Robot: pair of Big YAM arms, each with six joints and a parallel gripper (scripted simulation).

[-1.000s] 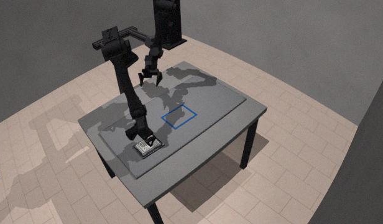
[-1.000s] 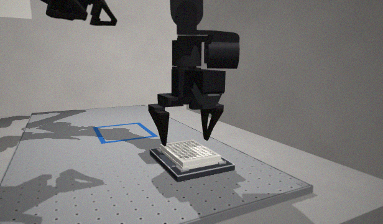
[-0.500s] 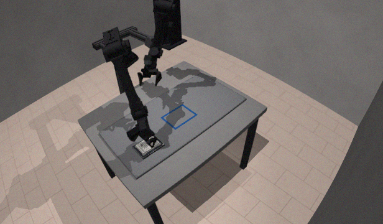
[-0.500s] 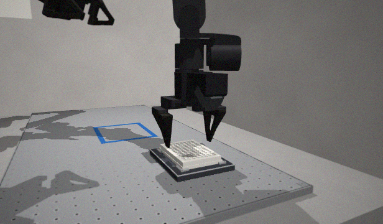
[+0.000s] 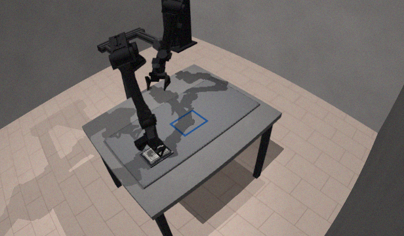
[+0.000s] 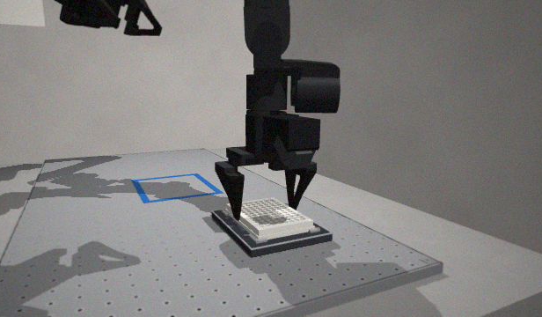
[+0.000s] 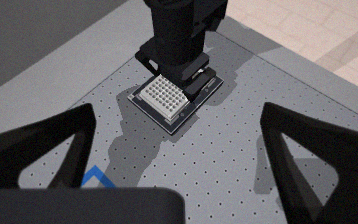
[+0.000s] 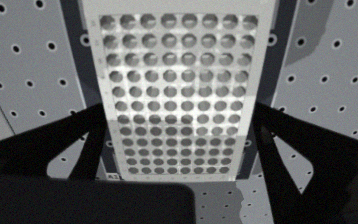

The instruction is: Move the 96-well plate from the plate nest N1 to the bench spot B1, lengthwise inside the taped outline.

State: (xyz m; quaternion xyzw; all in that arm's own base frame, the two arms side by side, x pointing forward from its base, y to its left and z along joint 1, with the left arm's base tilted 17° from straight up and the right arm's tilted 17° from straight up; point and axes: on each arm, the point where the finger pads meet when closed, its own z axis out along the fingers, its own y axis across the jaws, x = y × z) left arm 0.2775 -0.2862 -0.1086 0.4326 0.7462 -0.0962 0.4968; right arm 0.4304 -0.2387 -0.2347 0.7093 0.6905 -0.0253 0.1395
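Note:
Now: the dark plate nest 2 cm below my right hand. The rest, counted from my right hand: white 96-well plate 1 cm below.

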